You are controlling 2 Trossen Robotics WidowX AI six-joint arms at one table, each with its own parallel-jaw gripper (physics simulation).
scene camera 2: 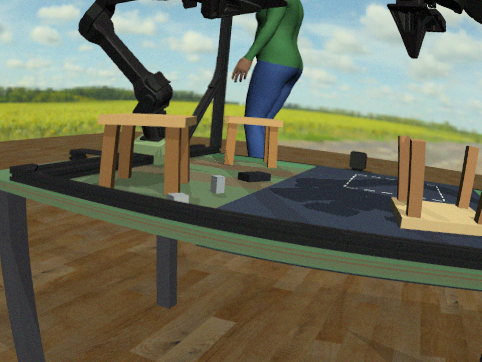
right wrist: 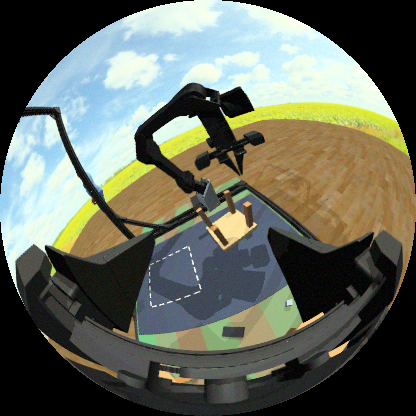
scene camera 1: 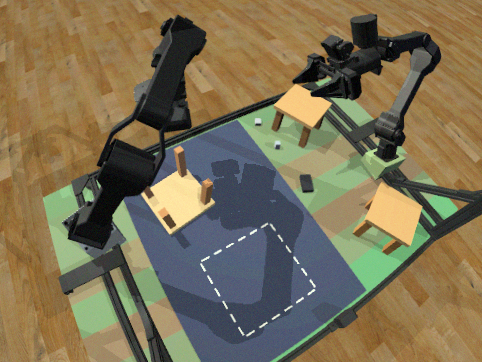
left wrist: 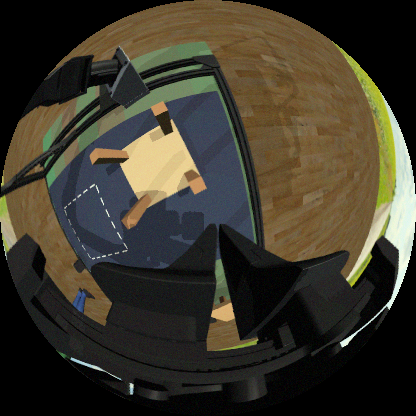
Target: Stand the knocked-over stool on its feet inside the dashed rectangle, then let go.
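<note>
The knocked-over stool lies upside down on the dark blue mat, seat down and four legs pointing up. It is outside the dashed rectangle, toward the upper left of it in scene camera 1. My left gripper is shut and empty, high above the table and apart from the stool; its fingers are hidden in scene camera 1. My right gripper is open and empty, above the far stool.
Two upright stools stand on the striped part: one below my right gripper, another at the right in scene camera 1. A black block and white cubes lie between. Black rails edge the table.
</note>
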